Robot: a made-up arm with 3 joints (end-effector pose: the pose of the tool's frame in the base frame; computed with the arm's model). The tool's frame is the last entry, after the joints.
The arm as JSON. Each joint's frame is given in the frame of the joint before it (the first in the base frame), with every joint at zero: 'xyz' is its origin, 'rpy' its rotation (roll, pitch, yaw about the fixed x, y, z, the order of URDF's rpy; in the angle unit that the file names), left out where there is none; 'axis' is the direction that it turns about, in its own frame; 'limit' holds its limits. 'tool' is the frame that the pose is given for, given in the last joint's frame.
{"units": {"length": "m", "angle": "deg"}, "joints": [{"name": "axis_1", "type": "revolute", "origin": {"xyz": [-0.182, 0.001, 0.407]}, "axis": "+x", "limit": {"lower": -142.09, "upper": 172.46}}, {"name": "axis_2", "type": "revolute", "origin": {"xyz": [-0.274, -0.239, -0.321]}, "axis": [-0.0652, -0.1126, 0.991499], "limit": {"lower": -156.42, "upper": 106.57}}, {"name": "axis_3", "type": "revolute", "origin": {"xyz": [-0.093, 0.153, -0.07]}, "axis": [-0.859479, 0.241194, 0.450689], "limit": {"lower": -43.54, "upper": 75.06}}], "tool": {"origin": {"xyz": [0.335, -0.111, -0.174], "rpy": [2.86, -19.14, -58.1]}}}
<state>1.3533 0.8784 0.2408</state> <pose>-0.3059 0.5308 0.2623 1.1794 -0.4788 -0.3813</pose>
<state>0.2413 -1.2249 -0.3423</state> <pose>-0.3501 -0.2556 -0.2776 0.0843 0.1251 -2.4161</pose>
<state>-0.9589 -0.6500 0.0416</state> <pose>-0.2509 -0.6685 0.3468 -1.0008 -0.9668 -1.4045</pose>
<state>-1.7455 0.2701 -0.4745</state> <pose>-0.2292 -0.5327 0.6409 -1.2893 -0.9650 -0.5180</pose>
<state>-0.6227 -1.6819 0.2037</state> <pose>-0.4492 -0.7057 0.1698 -0.8271 -0.5819 -2.5043</pose>
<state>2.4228 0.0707 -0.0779</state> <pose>-0.2162 0.5091 0.7124 2.1140 0.9982 -0.8050</pose>
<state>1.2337 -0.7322 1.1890</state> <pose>-0.2469 0.4281 -0.1118 0.0137 0.3819 -0.6480</pose>
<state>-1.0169 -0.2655 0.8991</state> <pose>-0.2089 -0.6091 0.3252 -1.8483 -0.7087 -0.4300</pose>
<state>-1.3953 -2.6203 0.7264</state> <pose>-0.6301 -0.6501 0.6380 0.6626 0.8092 2.6315</pose>
